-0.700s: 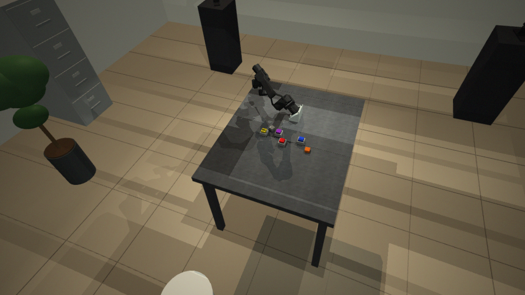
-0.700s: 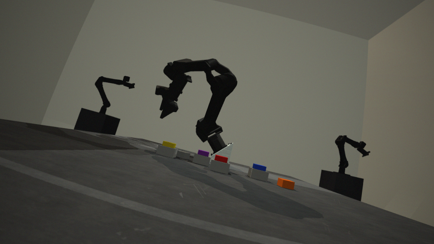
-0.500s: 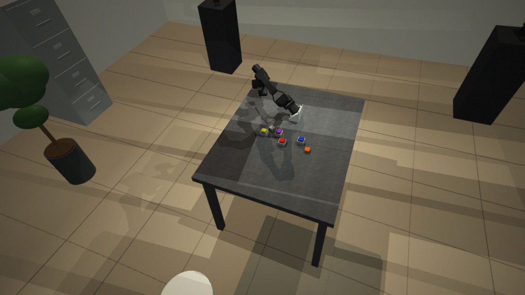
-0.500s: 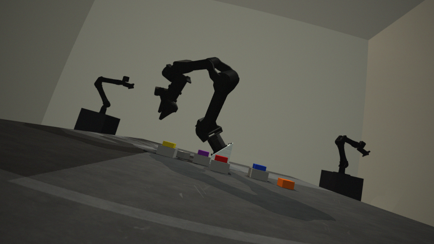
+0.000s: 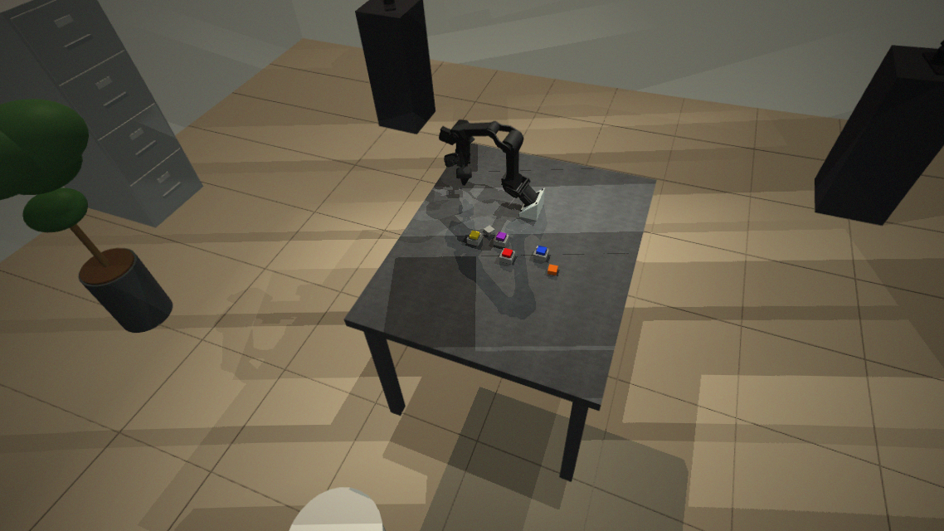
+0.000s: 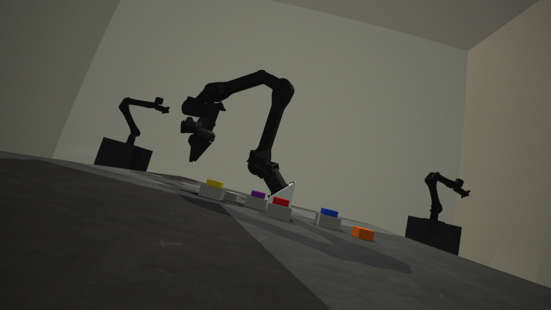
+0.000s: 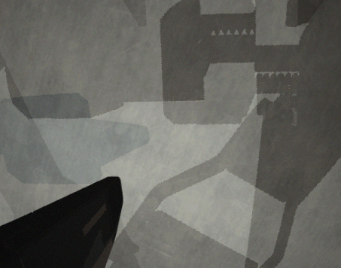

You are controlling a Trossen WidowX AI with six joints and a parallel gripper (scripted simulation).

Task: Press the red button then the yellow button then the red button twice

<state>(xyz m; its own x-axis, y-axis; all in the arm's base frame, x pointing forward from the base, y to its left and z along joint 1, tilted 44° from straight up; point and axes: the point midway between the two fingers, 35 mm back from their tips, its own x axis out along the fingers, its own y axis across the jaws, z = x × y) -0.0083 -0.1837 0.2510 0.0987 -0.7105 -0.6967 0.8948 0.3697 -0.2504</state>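
The yellow button is 250 mm ahead of my gripper tip, 160 mm to the left of it and 40 mm below it. Also, from my gripper tip: small grey block (190 mm to the left, 190 mm ahead, 60 mm below); then orange block (490 mm to the left, 300 mm ahead, 60 mm below); then red button (310 mm to the left, 300 mm ahead, 40 mm below).
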